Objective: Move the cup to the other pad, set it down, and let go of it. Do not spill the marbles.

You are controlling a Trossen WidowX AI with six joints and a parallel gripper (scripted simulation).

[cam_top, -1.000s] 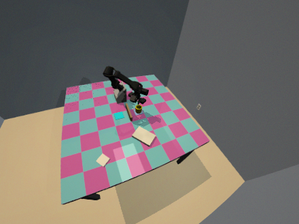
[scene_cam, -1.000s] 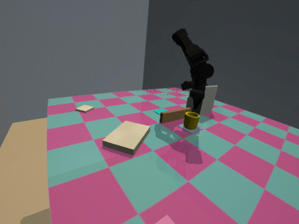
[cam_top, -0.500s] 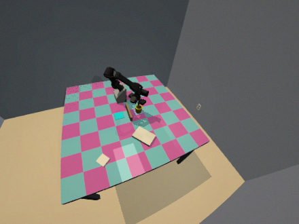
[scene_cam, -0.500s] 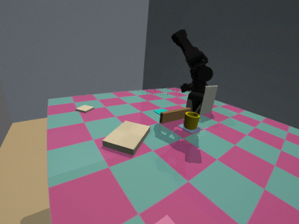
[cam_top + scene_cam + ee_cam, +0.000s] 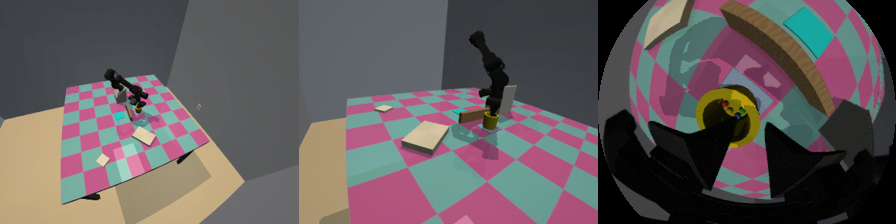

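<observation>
My gripper tip is 2 cm short of the yellow cup, 2 cm above it and 1 cm to the right of it. From my gripper tip the other things lie so: wooden bar 9 cm to the right, 4 cm below, 1 cm ahead; blue pad 7 cm below, 2 cm ahead, 1 cm to the left; red marble 4 cm below, 4 cm ahead, 2 cm to the left.
</observation>
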